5 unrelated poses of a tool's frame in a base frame.
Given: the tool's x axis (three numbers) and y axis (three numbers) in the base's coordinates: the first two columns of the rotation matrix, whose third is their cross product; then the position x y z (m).
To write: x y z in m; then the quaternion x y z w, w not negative. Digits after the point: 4 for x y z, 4 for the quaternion.
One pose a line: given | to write
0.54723 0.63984 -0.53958 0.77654 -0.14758 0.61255 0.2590 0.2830 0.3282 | 0.2590 0.2830 0.3282 0.7537 0.4698 -0.0754 0.4533
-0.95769 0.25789 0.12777 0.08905 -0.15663 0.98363 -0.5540 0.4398 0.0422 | -0.5540 0.4398 0.0422 0.1341 0.6469 0.7486 0.0564
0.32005 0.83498 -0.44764 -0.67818 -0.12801 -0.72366 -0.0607 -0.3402 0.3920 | -0.0607 -0.3402 0.3920 -0.4803 -0.0816 0.5773 0.6552
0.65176 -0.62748 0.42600 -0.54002 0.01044 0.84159 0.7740 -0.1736 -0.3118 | 0.7740 -0.1736 -0.3118 0.7024 -0.4156 -0.0379 0.5767
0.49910 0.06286 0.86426 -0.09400 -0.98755 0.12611 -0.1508 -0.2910 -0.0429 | -0.1508 -0.2910 -0.0429 0.8622 -0.0090 0.5004 0.0784
